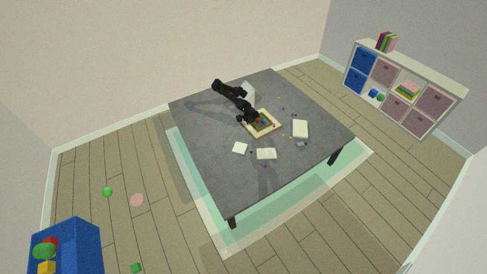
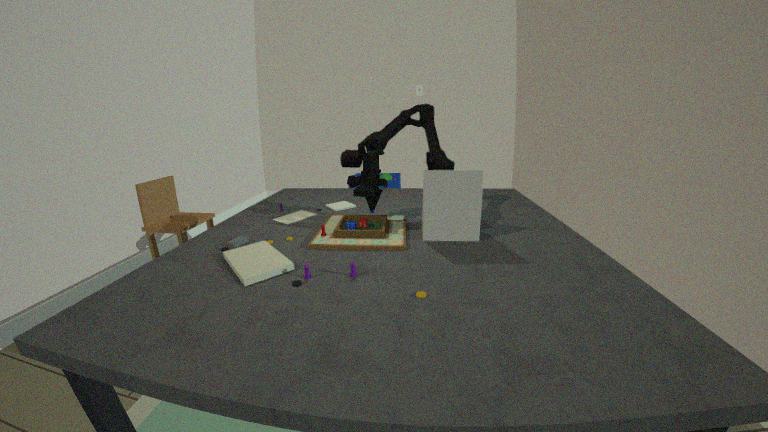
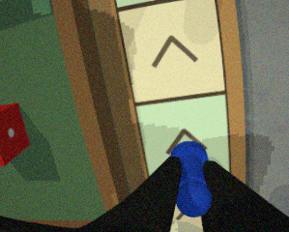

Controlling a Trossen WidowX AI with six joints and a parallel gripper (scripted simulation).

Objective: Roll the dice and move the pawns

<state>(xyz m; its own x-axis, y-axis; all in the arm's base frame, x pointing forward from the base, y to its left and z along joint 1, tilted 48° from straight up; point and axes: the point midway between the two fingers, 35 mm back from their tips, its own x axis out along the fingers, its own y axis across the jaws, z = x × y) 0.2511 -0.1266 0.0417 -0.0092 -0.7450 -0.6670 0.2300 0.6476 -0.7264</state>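
My gripper tip is 2 cm short of the green tray, 11 cm to the right of it and 3 cm above it. The rest, counted from my gripper tip: red pawn 13 cm ahead, 18 cm to the left, 1 cm below; then blue pawn 1 cm above; then flat white box 26 cm ahead, 37 cm to the left, 3 cm below.
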